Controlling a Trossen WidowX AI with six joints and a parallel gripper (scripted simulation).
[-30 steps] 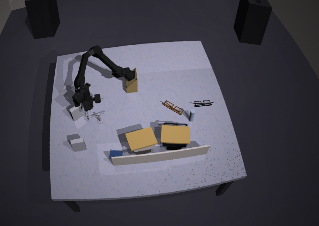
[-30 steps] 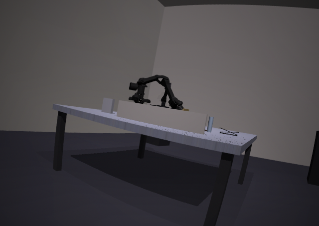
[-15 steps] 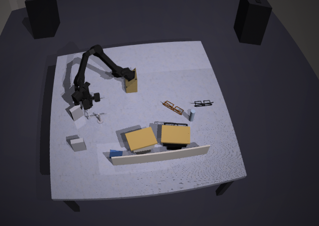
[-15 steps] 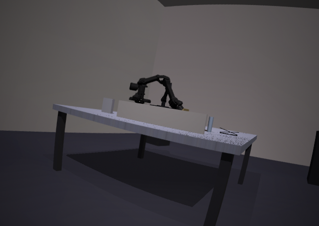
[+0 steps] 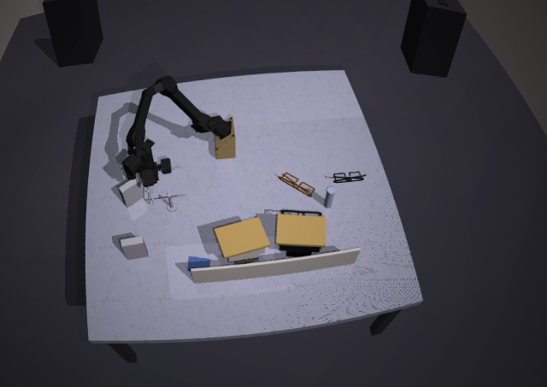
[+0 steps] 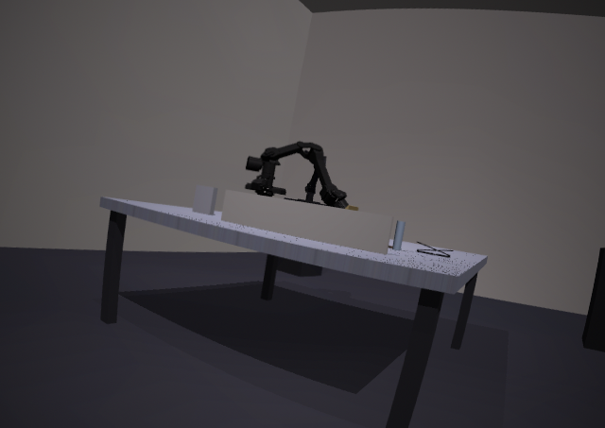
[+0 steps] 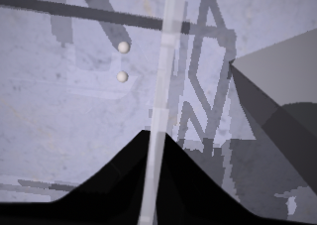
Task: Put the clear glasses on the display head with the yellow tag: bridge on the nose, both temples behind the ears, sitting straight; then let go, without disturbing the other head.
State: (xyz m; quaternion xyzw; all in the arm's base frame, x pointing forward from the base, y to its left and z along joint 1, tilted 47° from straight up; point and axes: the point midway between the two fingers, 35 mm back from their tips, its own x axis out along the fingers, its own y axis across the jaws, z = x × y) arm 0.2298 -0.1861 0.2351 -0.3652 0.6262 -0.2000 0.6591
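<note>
Now: gripper tip 8 cm short of the small peg, 9 cm to the right of it and 3 cm above it. From my gripper tip the other things lie so: blue tag: 34 cm ahead, 21 cm to the left, 6 cm below; then long white panel: 37 cm ahead, 49 cm to the left.
</note>
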